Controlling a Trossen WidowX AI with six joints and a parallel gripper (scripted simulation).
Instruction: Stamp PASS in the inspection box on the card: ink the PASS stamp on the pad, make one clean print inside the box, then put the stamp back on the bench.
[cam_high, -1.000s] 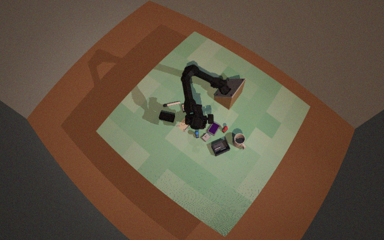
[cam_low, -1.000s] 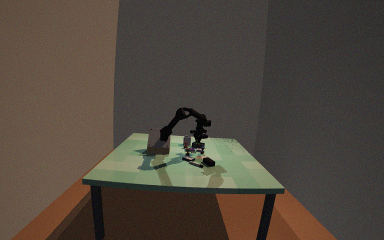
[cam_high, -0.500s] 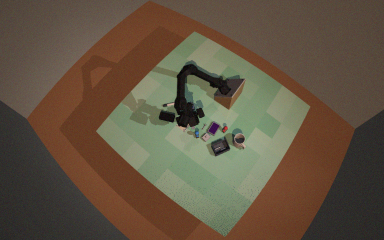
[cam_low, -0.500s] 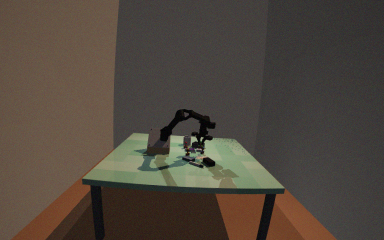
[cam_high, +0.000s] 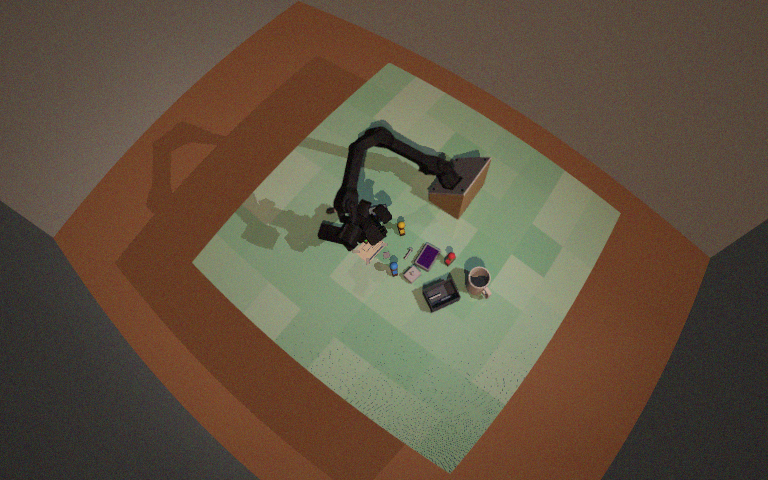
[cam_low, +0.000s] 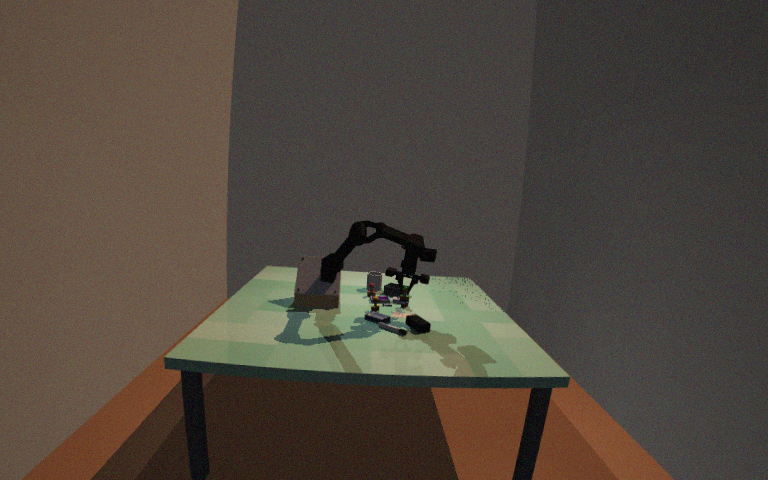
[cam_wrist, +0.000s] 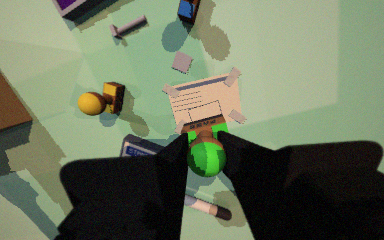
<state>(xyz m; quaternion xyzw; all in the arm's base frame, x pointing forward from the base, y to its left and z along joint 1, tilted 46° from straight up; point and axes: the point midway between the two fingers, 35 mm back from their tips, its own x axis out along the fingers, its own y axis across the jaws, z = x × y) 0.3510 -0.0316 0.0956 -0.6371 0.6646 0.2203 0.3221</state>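
Now: the beige card 10 cm below my gripper tip and 1 cm to the left of it. The rest, counted from my gripper tip: green-knobbed stamp 1 cm below; blue-labelled flat box 11 cm behind, 9 cm below, 7 cm to the right; blue-knobbed stamp 13 cm to the left, 8 cm below, 1 cm ahead.
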